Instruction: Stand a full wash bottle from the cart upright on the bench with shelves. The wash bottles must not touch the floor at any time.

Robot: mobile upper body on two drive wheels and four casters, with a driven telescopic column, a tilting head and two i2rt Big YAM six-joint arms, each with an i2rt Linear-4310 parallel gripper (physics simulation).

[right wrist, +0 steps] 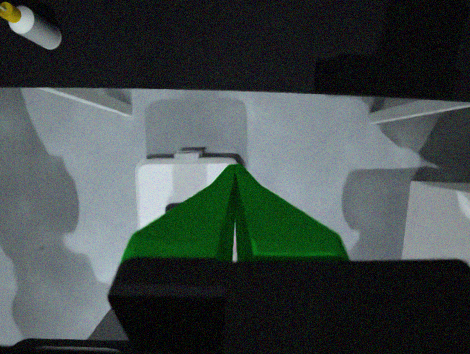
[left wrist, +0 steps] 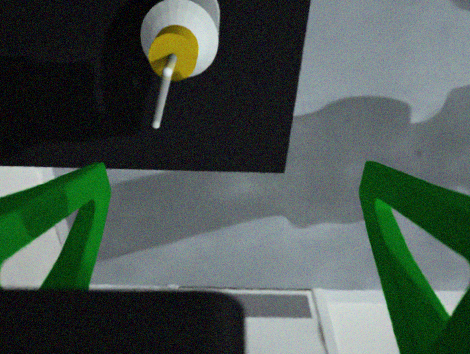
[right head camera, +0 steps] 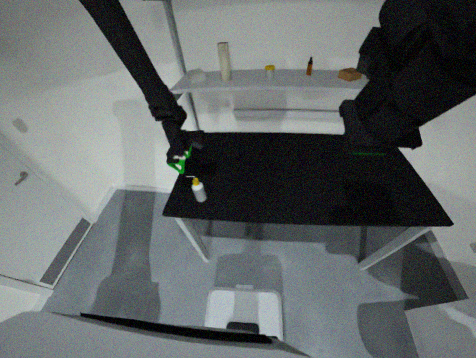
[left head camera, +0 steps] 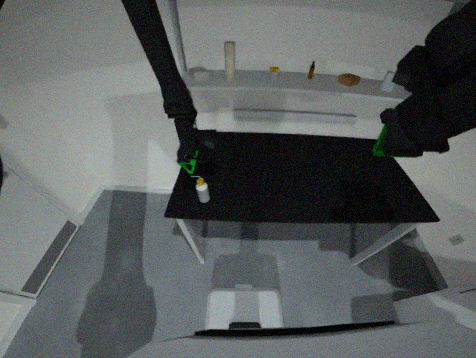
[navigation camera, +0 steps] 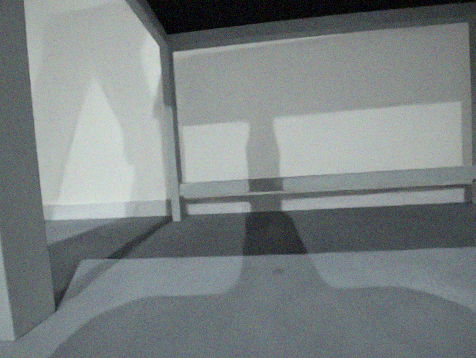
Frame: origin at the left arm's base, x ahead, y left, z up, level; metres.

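Where they show: left gripper, fingertip midpoint: (left wrist: pixel 234 176) (right head camera: pixel 185 165) (left head camera: pixel 193 165); right gripper, fingertip midpoint: (right wrist: pixel 235 175) (right head camera: pixel 347 149) (left head camera: pixel 373 152).
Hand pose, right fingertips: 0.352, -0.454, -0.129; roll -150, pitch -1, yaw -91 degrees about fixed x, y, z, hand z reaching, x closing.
After its pixels a point has its place, as x, y, z.
A white wash bottle with a yellow cap and thin spout (left head camera: pixel 203 192) @[0.624, -0.011, -0.608] (right head camera: pixel 199 192) @[0.625, -0.014, -0.611] (left wrist: pixel 204 35) @[0.632, -0.008, -0.580] (right wrist: pixel 40 32) @[0.634, -0.025, -0.620] stands upright on the black top of the bench with shelves (left head camera: pixel 300 175) (right head camera: pixel 300 175), near its left front corner. My left gripper (left head camera: pixel 189 165) @[0.614, 0.001, -0.414] (right head camera: pixel 179 165) @[0.614, 0.001, -0.414] (left wrist: pixel 234 176) @[0.614, 0.001, -0.414] is open and empty; it is apart from the bottle, whose spout points toward the gap between the fingers' side of the left wrist view. My right gripper (right wrist: pixel 235 175) @[0.352, -0.454, -0.129] is shut and empty, away from the bottle, at the right of both head views. The cart does not show clearly.
A shelf (left head camera: pixel 250 85) (right head camera: pixel 250 84) behind the bench top holds a tall beige cylinder (left head camera: pixel 230 60) @[1.073, -0.143, -0.135] (right head camera: pixel 224 61) @[1.073, -0.144, -0.137], a yellow-lidded jar (left head camera: pixel 274 73) @[1.075, -0.368, -0.196], a brown dropper bottle (left head camera: pixel 311 71) @[1.143, -0.587, -0.194] and a brown block (left head camera: pixel 348 79) @[1.071, -0.777, -0.201] (right head camera: pixel 349 74) @[1.068, -0.779, -0.202]. Bench legs (left head camera: pixel 191 241) @[0.568, 0.140, -1.087] (navigation camera: pixel 172 130) @[1.209, 0.105, -1.171] stand below. The robot's white base (left head camera: pixel 220 307) @[0.193, -0.060, -1.347] is in front.
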